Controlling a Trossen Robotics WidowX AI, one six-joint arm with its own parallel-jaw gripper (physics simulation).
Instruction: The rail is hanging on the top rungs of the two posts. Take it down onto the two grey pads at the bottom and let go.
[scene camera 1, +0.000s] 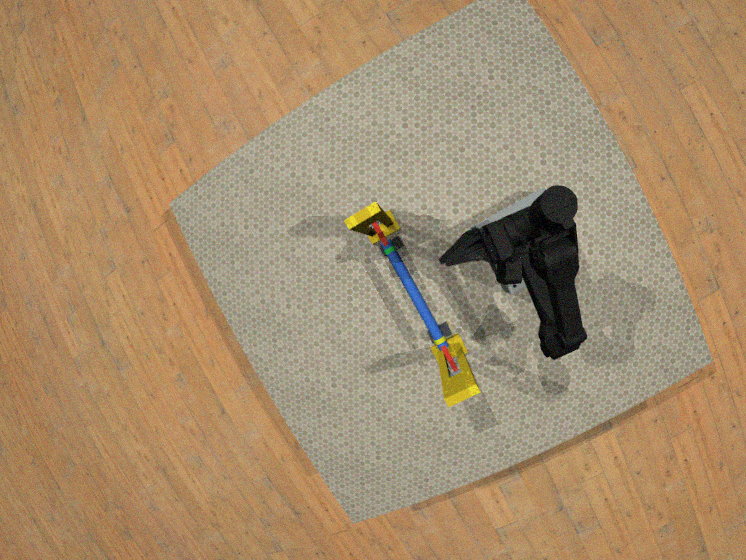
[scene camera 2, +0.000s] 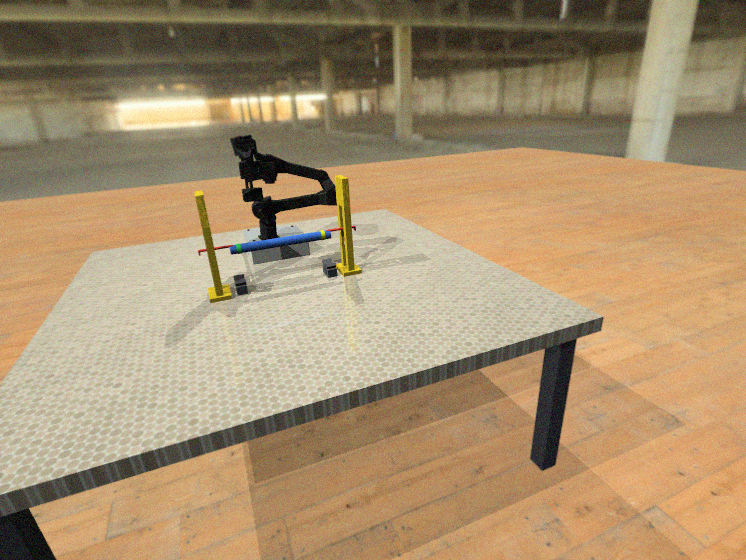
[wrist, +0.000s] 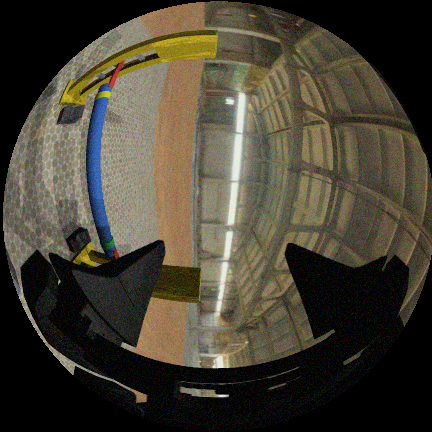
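Pixels of known places: gripper, fingertip midpoint: (scene camera 1: 442, 262) (scene camera 2: 250, 173) (wrist: 227, 249); arm's base, origin of the base link: (scene camera 2: 269, 237).
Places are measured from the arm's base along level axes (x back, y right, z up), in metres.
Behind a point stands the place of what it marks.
The blue rail (scene camera 1: 414, 295) {y 0.020, x -0.260, z 0.069 m} (scene camera 2: 280, 241) {y 0.025, x -0.271, z 0.062 m} (wrist: 94, 160) {y 0.003, x -0.254, z 0.068 m} hangs level between two yellow posts, well above the table, with its red end pins at the posts. The green-banded end is at one post (scene camera 1: 364, 217) {y 0.211, x -0.242, z 0.226 m} (scene camera 2: 207, 241) {y 0.223, x -0.278, z 0.101 m} (wrist: 177, 283) {y 0.206, x -0.234, z 0.188 m}, the yellow-banded end at the other post (scene camera 1: 460, 384) {y -0.172, x -0.270, z 0.196 m} (scene camera 2: 343, 210) {y -0.169, x -0.303, z 0.131 m} (wrist: 187, 47) {y -0.172, x -0.274, z 0.187 m}. One dark grey pad (scene camera 1: 396, 242) {y 0.155, x -0.231, z -0.035 m} (scene camera 2: 241, 283) {y 0.156, x -0.276, z -0.040 m} (wrist: 78, 240) {y 0.156, x -0.247, z -0.051 m} and another pad (scene camera 1: 444, 329) {y -0.115, x -0.253, z -0.036 m} (scene camera 2: 329, 267) {y -0.111, x -0.295, z -0.043 m} (wrist: 70, 115) {y -0.113, x -0.269, z -0.050 m} sit on the table beside the post feet. My gripper (scene camera 2: 247, 170) {y 0.062, x -0.170, z 0.250 m} (wrist: 227, 249) {y 0.062, x -0.170, z 0.250 m} is open and empty, higher than the rail and apart from it, on the arm-base side.
The tiled table (scene camera 1: 482, 90) {y 0.379, x 0.216, z -0.075 m} (scene camera 2: 301, 361) {y 0.117, x -0.702, z -0.074 m} carries the posts and the arm's grey base (scene camera 1: 512, 207) {y 0.062, x 0.066, z 0.002 m}. The posts rise above the rail at both ends. The arm is folded above its base. Wooden floor (scene camera 1: 90, 361) (scene camera 2: 602, 241) surrounds the table.
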